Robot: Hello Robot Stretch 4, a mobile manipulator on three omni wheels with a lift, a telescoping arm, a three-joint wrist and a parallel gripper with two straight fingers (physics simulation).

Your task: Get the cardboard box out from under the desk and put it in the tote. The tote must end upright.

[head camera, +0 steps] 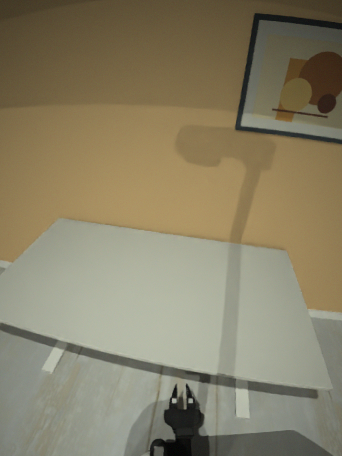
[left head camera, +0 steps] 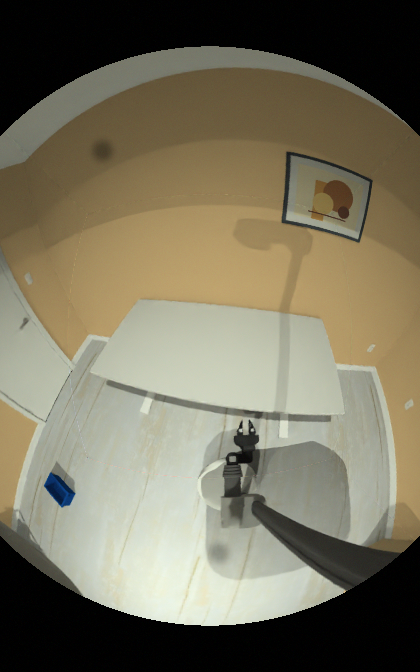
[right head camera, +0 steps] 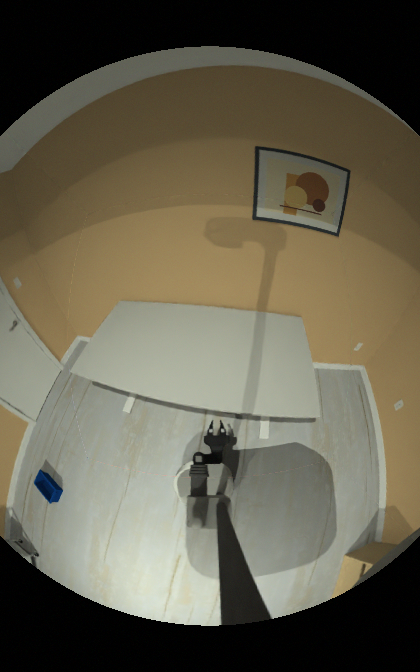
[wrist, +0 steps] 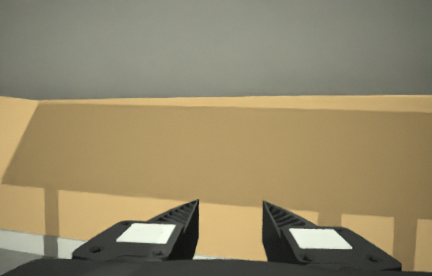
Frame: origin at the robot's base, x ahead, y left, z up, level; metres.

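Where they show: gripper, between the fingertips: [head camera: 181, 384] [left head camera: 244, 419] [wrist: 230, 219].
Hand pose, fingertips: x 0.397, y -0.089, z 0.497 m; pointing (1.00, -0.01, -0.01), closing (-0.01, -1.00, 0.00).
Observation:
After its pixels a point has its place.
The cardboard box does not show in these views; the desk top hides much of the floor beneath it. The white desk [head camera: 150, 295] @(x 0.709, y 0.056, z 0.693 m) [left head camera: 215, 350] @(x 0.754, y 0.078, z 0.693 m) [right head camera: 195, 355] stands against the wall; its grey underside fills the top of the wrist view. My gripper [head camera: 181, 385] @(x 0.397, y -0.089, z 0.496 m) [left head camera: 245, 422] @(x 0.397, y -0.089, z 0.496 m) [right head camera: 216, 423] [wrist: 230, 219] @(x 0.397, y -0.089, z 0.496 m) is open and empty, at the desk's front edge and lower than its top, pointing toward the wall. The blue tote [left head camera: 59, 490] @(x -0.444, y 1.539, z -0.024 m) [right head camera: 48, 486] stands upright on the floor at the far left.
The desk's left foot [head camera: 54, 357] [left head camera: 147, 404] [right head camera: 129, 404] and right foot [head camera: 242, 400] [left head camera: 284, 426] [right head camera: 264, 428] stick out past its front edge, either side of the gripper. A wooden shelf unit [right head camera: 370, 552] shows partly at lower right. A door [left head camera: 30, 355] @(x 0.723, y 1.924, z 0.588 m) is on the left.

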